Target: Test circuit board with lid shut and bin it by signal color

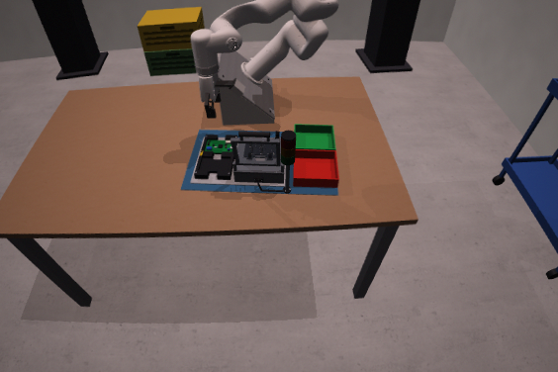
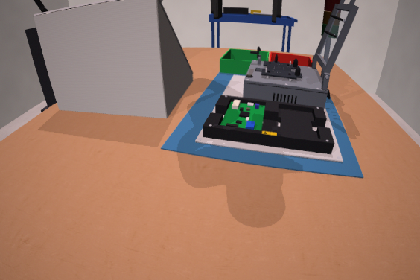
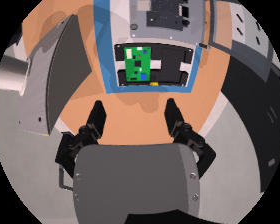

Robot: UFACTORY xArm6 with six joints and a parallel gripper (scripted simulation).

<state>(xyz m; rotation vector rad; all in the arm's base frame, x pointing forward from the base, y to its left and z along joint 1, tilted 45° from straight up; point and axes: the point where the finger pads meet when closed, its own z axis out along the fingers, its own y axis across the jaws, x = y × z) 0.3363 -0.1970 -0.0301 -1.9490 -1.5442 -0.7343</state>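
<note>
Right now the green circuit board is 180 mm below my hand. From my hand the other things lie so: latch hook: 220 mm to the left, 120 mm below, 50 mm ahead; tester lid: 220 mm ahead, 130 mm to the left, 20 mm below; plate: 160 mm to the left, 130 mm below, 100 mm ahead.
</note>
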